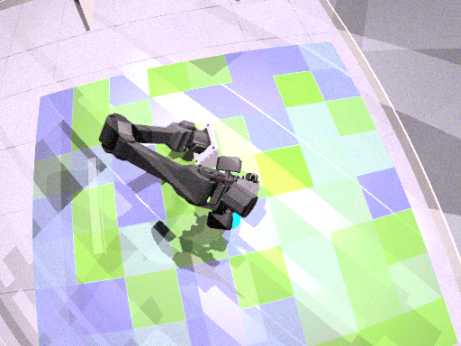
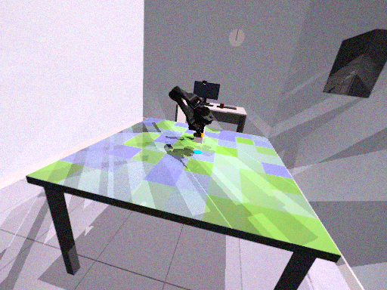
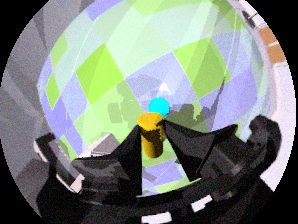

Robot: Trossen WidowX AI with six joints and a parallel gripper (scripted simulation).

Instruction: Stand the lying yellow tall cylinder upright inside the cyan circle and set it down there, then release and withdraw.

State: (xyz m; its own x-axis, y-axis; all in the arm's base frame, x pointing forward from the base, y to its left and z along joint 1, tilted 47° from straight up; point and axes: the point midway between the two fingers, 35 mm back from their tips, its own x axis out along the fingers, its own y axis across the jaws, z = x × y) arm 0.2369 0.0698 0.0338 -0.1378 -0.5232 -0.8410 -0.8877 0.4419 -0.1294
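Now: the cyan circle 2 cm ahead of my gripper tip, 1 cm to the right of it and 13 cm below it. Also, from my gripper tip: yellow cylinder (1 cm behind, 2 cm to the right, 1 cm below).
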